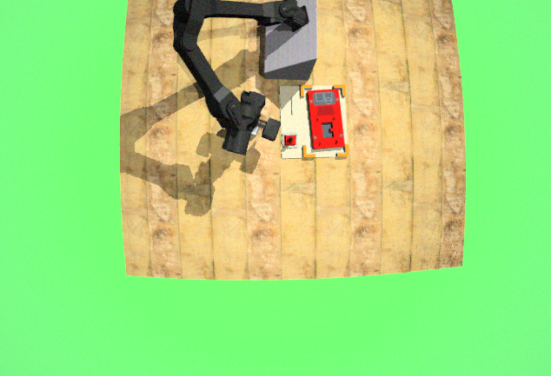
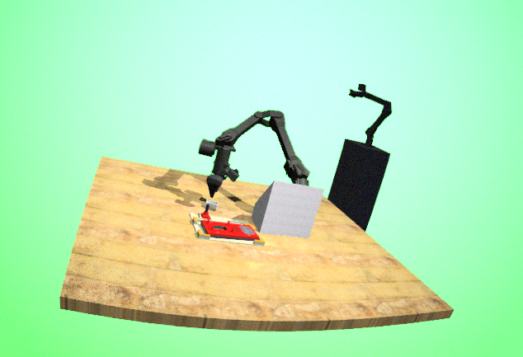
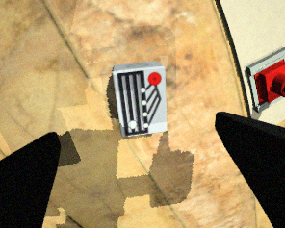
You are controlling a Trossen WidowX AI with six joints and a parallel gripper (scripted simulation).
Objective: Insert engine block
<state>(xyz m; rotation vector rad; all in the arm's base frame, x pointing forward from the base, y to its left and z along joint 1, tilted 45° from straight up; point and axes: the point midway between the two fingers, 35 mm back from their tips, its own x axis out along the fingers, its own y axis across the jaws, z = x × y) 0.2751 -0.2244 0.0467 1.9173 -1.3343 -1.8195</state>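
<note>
Now: gripper tip 5 cm above the engine block.
</note>
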